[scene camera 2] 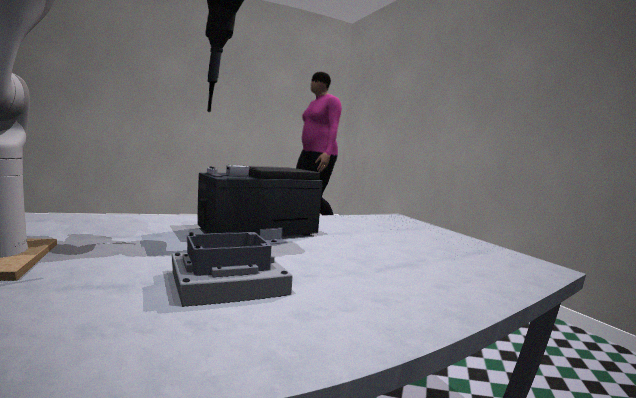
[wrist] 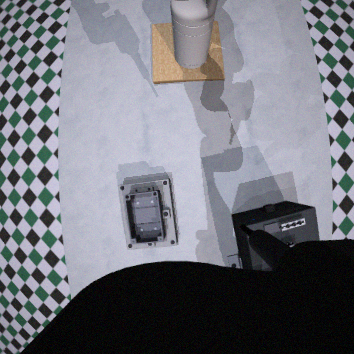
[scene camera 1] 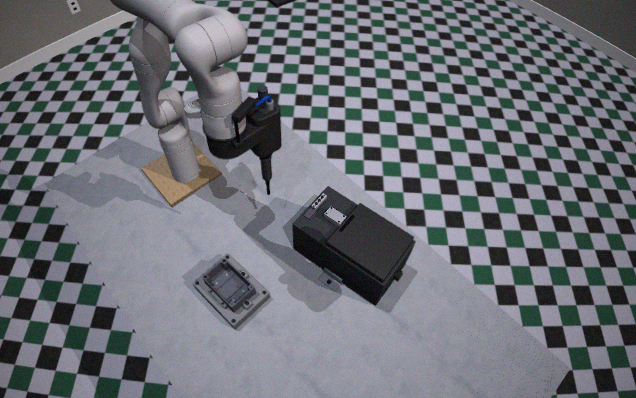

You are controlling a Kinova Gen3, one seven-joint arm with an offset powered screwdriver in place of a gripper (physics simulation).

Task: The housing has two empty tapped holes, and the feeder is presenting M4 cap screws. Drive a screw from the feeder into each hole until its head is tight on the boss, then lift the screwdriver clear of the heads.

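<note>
The dark grey open-topped housing [scene camera 1: 229, 284] [scene camera 2: 230, 259] [wrist: 147, 215] sits on a lighter grey base plate [scene camera 1: 250, 311] [scene camera 2: 235, 293] [wrist: 172, 236]. In scene camera 2, dark round spots show at its left rim corners; screw heads and holes are too small to tell apart. The black feeder [scene camera 1: 370, 240] [scene camera 2: 260, 202] [wrist: 310, 236] stands beside it, with a small side bracket [scene camera 1: 330, 280] [scene camera 2: 271, 233] bearing a dark spot in scene camera 1. My screwdriver [scene camera 1: 268, 192] [scene camera 2: 209, 108] [wrist: 245, 228] points down, high above the table, apart from feeder and housing. I see no screw on its thin tip.
The arm's base stands on a wooden board [scene camera 1: 207, 175] [scene camera 2: 30, 260] [wrist: 162, 70] on the grey table [scene camera 1: 400, 350] [scene camera 2: 400, 300] [wrist: 100, 140]. A light label plate [scene camera 1: 335, 215] sits on the feeder's top. A person in pink [scene camera 2: 321, 125] stands behind the table.
</note>
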